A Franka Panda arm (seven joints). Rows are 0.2 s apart.
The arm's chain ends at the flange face. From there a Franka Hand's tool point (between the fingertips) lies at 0.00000 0.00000 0.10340 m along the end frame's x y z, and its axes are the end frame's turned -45 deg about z.
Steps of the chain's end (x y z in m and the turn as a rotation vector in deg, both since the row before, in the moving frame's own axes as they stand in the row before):
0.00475 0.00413 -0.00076 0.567 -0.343 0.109
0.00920 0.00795 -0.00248 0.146 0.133 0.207
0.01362 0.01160 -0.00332 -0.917 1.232 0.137
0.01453 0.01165 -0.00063 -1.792 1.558 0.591
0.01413 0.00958 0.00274 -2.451 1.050 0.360
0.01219 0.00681 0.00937 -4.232 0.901 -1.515
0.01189 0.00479 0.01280 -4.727 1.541 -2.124
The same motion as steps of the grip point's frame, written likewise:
0.00073 0.00512 -0.00077 0.643 0.158 0.109
0.00124 0.01211 -0.00248 0.009 0.197 0.207
0.00183 0.02058 -0.00336 -1.520 0.223 0.137
0.00172 0.02278 -0.00072 -2.369 -0.165 0.591
0.00142 0.02123 0.00263 -2.476 -0.991 0.360
-0.00036 0.02003 0.00908 -3.630 -2.355 -1.515
0.00111 0.01986 0.01241 -4.432 -2.253 -2.124

